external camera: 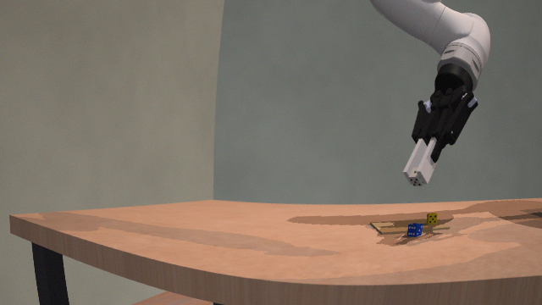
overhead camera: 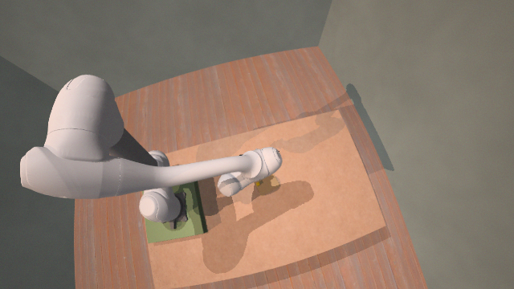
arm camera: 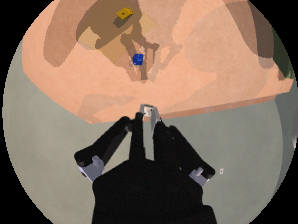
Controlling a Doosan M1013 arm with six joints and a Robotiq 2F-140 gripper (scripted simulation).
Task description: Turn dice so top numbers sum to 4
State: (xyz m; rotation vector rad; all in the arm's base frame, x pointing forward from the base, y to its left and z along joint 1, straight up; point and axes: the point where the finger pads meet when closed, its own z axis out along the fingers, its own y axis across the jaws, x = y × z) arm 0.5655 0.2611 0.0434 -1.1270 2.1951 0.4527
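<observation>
Right now the blue die is 1 cm ahead of my hand, 6 cm to the right of it and 11 cm below it. The rest, counted from my hand: yellow die (2 cm behind, 17 cm to the right, 11 cm below); then tan mat (3 cm ahead, 16 cm to the right, 12 cm below); then white die (1 cm ahead, 1 cm to the left, 2 cm below).
</observation>
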